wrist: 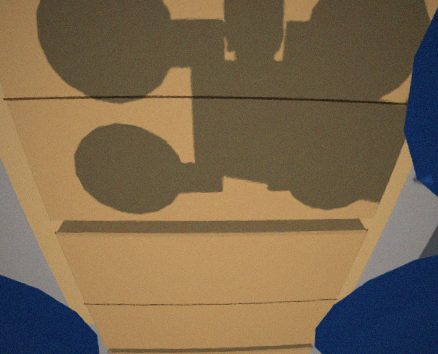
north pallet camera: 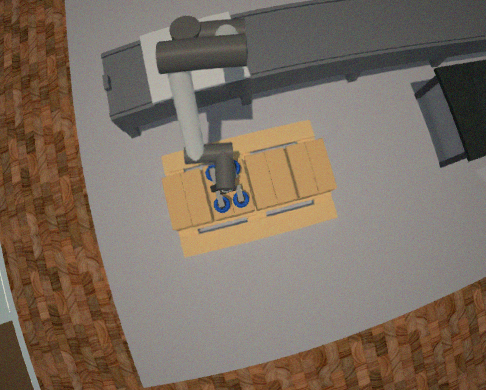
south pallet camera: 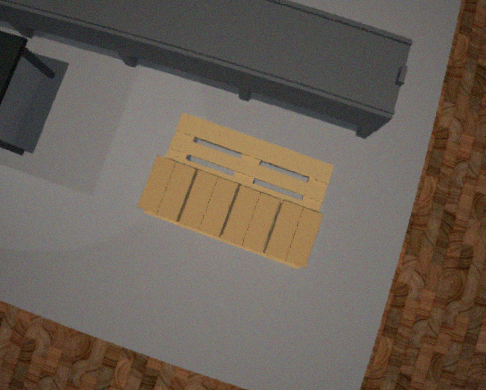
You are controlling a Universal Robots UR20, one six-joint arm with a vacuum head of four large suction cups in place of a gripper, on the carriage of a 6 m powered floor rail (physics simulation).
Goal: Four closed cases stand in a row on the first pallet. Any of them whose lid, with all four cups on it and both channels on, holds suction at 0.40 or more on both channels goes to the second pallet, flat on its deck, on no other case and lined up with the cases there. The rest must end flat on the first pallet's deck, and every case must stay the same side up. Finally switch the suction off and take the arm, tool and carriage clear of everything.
Labels:
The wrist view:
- my suction head: 390, 306
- case: 249, 279
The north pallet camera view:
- pallet: 259, 226
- case: 268, 172
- case: 186, 195
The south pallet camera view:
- pallet: 253, 150

